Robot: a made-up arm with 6 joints.
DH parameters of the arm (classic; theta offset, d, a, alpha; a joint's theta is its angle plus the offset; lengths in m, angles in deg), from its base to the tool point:
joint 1: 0 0.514 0 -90
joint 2: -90 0 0.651 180
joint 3: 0 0 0 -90
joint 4: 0 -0.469 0 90
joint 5: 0 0.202 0 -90
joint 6: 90 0 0 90
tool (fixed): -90 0 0 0
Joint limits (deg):
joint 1: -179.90..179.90
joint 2: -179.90..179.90
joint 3: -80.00..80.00
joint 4: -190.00..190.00
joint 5: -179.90..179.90
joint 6: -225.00..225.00
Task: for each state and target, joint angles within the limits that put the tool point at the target. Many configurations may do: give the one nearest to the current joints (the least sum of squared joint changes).
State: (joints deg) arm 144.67 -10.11 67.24 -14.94 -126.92 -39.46
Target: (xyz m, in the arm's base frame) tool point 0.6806 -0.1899 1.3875
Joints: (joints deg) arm 148.08 -45.95 75.06 -10.43 -126.92 -39.46
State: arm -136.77 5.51 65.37 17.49 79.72 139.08
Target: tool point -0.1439 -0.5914 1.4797
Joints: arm -87.43 27.20 67.61 32.53 79.72 139.08
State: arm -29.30 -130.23 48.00 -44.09 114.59 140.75
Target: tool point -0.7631 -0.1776 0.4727
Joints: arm 3.11 -132.36 11.48 -47.68 114.59 140.75
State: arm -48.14 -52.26 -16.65 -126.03 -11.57 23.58
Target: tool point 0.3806 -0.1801 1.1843
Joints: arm -45.46 -8.27 11.48 -135.85 -11.57 23.58
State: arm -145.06 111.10 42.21 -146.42 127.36 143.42
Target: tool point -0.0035 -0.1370 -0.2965
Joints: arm -148.44 137.06 18.72 -124.67 127.36 143.42
